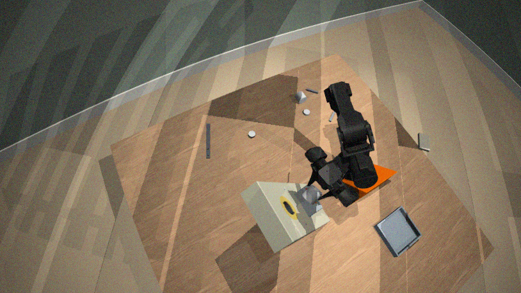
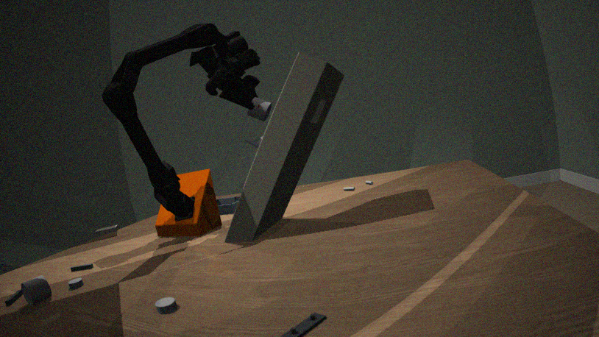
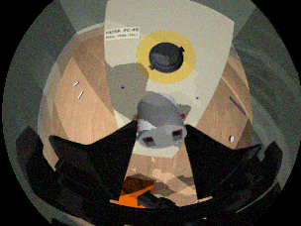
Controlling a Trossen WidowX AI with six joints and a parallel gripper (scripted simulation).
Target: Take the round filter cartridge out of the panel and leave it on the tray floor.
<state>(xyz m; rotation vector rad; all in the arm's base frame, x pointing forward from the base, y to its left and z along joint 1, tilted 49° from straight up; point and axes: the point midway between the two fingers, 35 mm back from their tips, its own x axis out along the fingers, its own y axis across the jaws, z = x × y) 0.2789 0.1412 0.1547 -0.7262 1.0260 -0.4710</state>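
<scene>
Right now my gripper tip is 30 cm past the grey tray, 31 cm to the right of it and 27 cm above it. Round my gripper tip: grey flap (10 cm below); white card (76 cm behind, 10 cm to the left, 27 cm below); round filter cartridge (right at my gripper tip).
</scene>
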